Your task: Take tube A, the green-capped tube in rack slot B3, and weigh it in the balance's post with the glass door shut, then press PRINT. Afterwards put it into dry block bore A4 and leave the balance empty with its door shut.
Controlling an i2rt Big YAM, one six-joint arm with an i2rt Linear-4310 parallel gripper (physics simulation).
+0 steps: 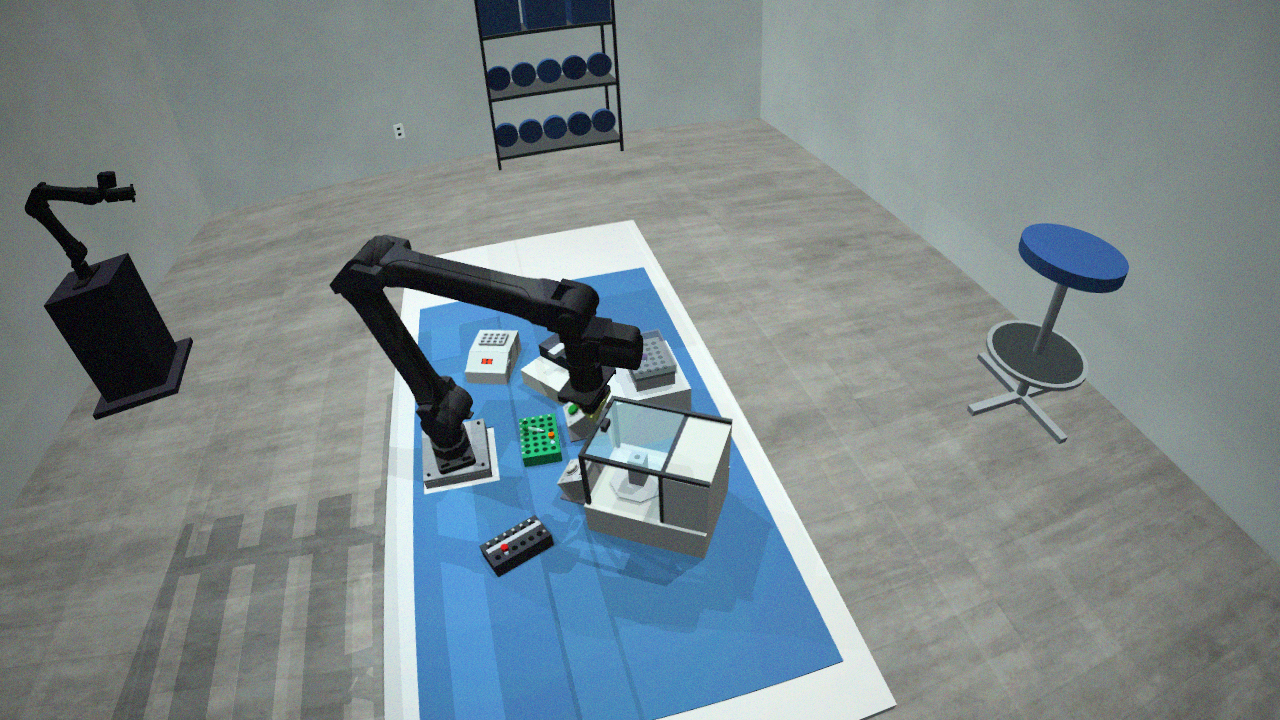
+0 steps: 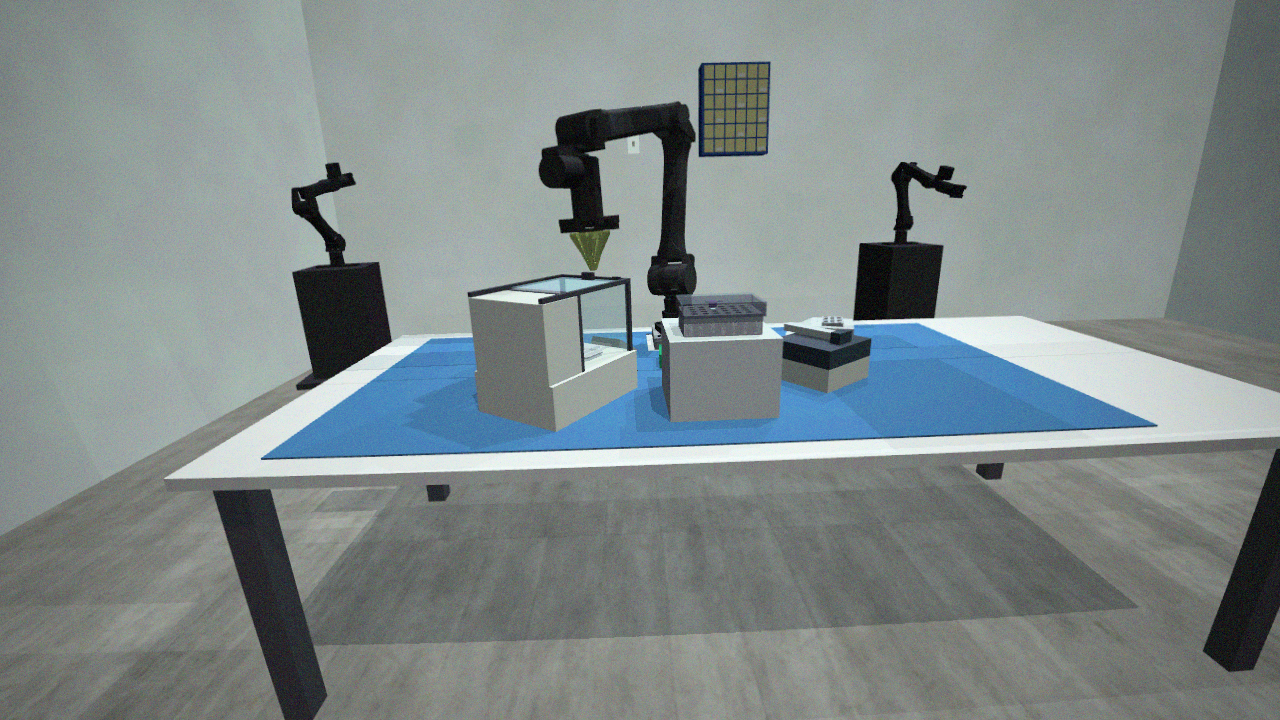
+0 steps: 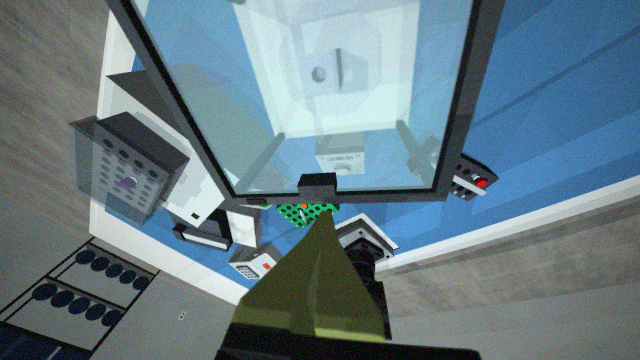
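Seen in the pictures: gripper, fingertip midpoint: (image 1: pixel 593 420) (image 2: pixel 593 270) (image 3: pixel 326 216); arm's base, link origin: (image 1: pixel 453 450) (image 3: pixel 357 253).
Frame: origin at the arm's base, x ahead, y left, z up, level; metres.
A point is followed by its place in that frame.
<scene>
My gripper (image 1: pixel 598 412) @(y -0.243, x 0.270, z 0.192 m) (image 2: pixel 591 269) @(y -0.243, x 0.270, z 0.192 m) (image 3: pixel 326 216) @(y -0.243, x 0.270, z 0.192 m) is shut and empty, its tips close to the black handle (image 1: pixel 605 425) @(y -0.263, x 0.286, z 0.190 m) (image 2: pixel 588 274) @(y -0.256, x 0.296, z 0.188 m) (image 3: pixel 317 185) @(y -0.260, x 0.291, z 0.190 m) of the balance's glass door; contact cannot be told. The glass top door (image 1: pixel 640 431) @(y -0.293, x 0.342, z 0.177 m) (image 3: pixel 200 75) @(y -0.267, x 0.380, z 0.177 m) reaches the frame's front edge and looks shut. Inside the balance (image 1: pixel 696 504) @(y -0.451, x 0.376, z 0.122 m) (image 2: pixel 510 353) @(y -0.402, x 0.451, z 0.087 m), the post (image 1: pixel 637 465) (image 3: pixel 348 75) shows a hole with no tube visible. The green rack (image 1: pixel 539 452) @(y -0.089, x 0.181, z -0.001 m) (image 3: pixel 287 212) @(y 0.003, x 0.225, z -0.002 m) holds an orange cap and a whitish item; tube A cannot be made out. A white device (image 1: pixel 484 366) @(y 0.253, x 0.136, z 0.010 m) (image 3: pixel 257 260) @(y 0.245, x 0.187, z 0.021 m), apparently the dry block, has a grey grid and red display.
A white box with a green button (image 1: pixel 573 409) @(y -0.034, x 0.285, z 0.039 m) stands beside the rack; a small white box (image 1: pixel 570 475) @(y -0.210, x 0.216, z 0.031 m) (image 3: pixel 341 162) stands before the balance. A black block (image 1: pixel 517 545) @(y -0.314, x 0.066, z 0.004 m) (image 3: pixel 487 175) @(y -0.336, x 0.029, z 0.004 m) holds a red cap. A lidded grey box (image 1: pixel 652 360) @(y -0.093, x 0.456, z 0.158 m) (image 2: pixel 721 315) @(y -0.066, x 0.506, z 0.139 m) (image 3: pixel 135 165) @(y -0.119, x 0.434, z 0.155 m) sits on a white block (image 2: pixel 721 376) @(y -0.072, x 0.529, z 0.044 m).
</scene>
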